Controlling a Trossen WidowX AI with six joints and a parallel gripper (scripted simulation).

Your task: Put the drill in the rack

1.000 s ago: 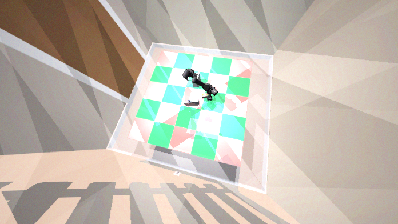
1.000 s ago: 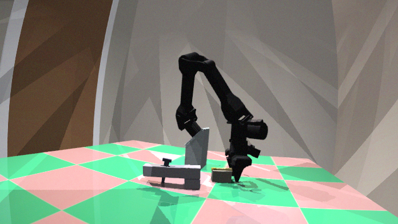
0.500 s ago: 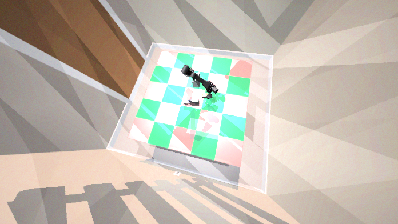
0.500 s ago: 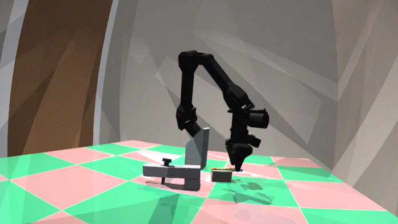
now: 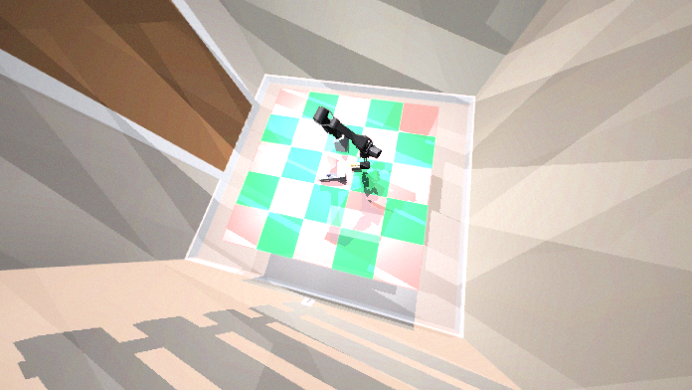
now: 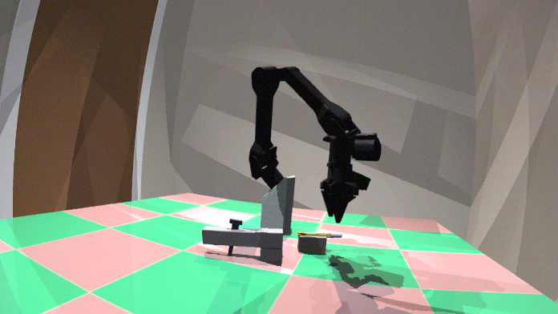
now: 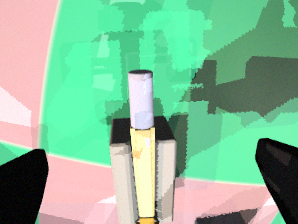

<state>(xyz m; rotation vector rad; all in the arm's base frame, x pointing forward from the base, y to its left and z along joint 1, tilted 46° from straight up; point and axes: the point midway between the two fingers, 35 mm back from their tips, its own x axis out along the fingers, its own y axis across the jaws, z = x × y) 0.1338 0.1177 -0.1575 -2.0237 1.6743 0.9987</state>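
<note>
The drill is 4 cm to the right of my gripper tip, 4 cm below it and 1 cm ahead of it. Also, from my gripper tip: rack (7 cm below, 5 cm to the right, 1 cm ahead); then key (21 cm to the right, 14 cm ahead, 3 cm below).
</note>
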